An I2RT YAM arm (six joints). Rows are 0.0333 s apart.
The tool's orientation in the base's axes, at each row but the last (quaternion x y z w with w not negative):
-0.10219 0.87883 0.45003 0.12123
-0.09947 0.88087 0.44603 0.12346
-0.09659 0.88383 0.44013 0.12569
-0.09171 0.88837 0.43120 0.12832
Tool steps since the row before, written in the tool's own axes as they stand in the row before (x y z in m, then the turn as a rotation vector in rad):
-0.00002 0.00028 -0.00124 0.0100 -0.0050 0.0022
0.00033 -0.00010 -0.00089 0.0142 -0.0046 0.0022
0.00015 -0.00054 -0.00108 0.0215 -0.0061 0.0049
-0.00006 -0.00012 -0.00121 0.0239 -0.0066 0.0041
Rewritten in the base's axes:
-0.00021 -0.00085 0.00092 -0.0078 -0.0018 -0.0081
-0.00040 -0.00080 0.00033 -0.0119 -0.0018 -0.0091
-0.00014 -0.00120 0.00017 -0.0180 -0.0010 -0.0140
-0.00009 -0.00103 0.00065 -0.0203 -0.0020 -0.0147

